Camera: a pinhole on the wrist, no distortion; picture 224 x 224 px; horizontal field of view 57.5 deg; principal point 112.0 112.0 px. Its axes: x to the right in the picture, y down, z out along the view. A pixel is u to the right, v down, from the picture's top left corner.
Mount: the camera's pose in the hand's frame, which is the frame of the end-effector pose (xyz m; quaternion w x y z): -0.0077 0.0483 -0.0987 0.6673 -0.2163 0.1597 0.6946
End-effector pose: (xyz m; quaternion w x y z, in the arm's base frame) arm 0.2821 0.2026 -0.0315 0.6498 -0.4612 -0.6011 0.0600
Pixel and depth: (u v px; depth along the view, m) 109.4 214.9 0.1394
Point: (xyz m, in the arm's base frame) 0.2981 0.2192 -0.1756
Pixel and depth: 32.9 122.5 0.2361
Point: 0.1893 0.3076 -0.1421
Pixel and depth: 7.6 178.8 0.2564
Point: 0.1288 0.2633 -0.1810
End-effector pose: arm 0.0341 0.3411 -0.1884 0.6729 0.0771 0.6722 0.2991
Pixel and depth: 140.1 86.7 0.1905
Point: 0.0334 0.4932 -0.0972
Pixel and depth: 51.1 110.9 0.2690
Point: 0.1657 0.4728 -0.0902
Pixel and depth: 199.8 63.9 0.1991
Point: -0.0059 0.5435 -0.0888
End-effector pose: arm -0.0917 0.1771 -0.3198 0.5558 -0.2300 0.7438 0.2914
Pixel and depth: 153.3 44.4 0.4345
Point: -0.1896 0.5954 -0.3998
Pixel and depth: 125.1 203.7 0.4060
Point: -0.0530 0.5285 -0.1032
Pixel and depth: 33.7 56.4 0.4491
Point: 0.0603 0.5382 -0.4512
